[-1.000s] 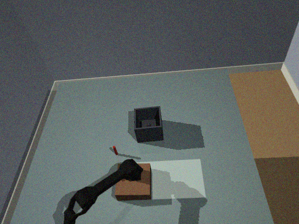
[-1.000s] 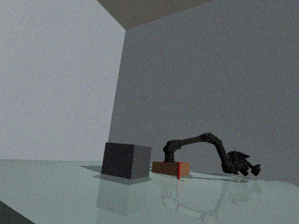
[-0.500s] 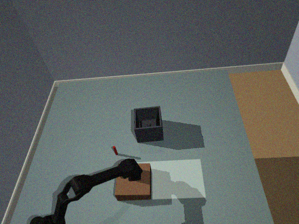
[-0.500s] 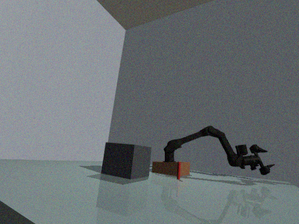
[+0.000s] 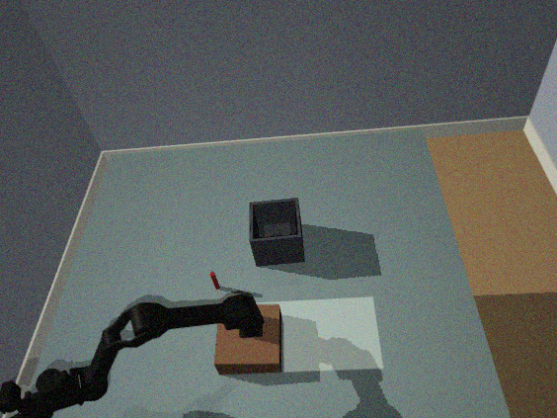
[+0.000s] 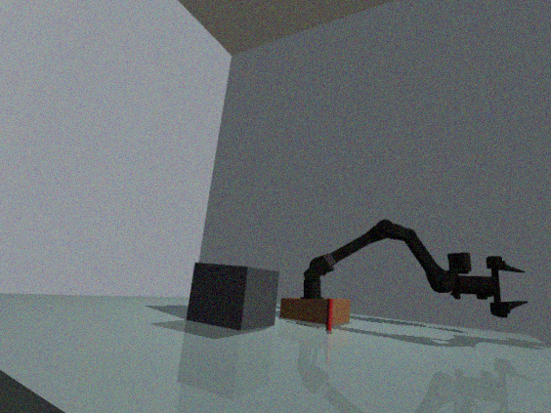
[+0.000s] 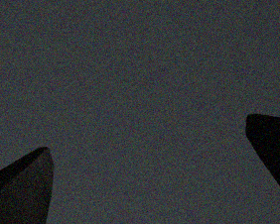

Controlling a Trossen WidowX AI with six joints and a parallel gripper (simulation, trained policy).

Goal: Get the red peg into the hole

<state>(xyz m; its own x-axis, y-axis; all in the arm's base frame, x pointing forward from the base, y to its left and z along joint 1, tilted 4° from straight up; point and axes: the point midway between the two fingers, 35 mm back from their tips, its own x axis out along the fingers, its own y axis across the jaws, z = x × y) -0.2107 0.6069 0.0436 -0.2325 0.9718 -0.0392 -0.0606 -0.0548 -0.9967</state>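
My gripper tip is 520 mm to the left of the red peg, 400 mm short of it and 120 mm above it. Round my gripper tip: plate: 730 mm to the right, 540 mm ahead, 110 mm below.
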